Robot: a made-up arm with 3 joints. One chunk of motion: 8 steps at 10 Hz.
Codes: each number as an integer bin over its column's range. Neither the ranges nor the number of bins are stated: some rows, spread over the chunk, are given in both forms.
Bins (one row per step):
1: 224 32 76
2: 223 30 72
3: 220 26 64
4: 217 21 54
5: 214 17 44
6: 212 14 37
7: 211 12 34
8: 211 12 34
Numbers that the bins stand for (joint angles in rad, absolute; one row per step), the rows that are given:
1: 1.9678 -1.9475 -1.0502
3: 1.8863 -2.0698 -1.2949
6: 1.7231 -2.3145 -1.8455
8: 1.7027 -2.3553 -1.9067
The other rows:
2: 1.9475 -1.9882 -1.1318
4: 1.8251 -2.1718 -1.4988
5: 1.7639 -2.2533 -1.7027
7: 1.7027 -2.3553 -1.9067

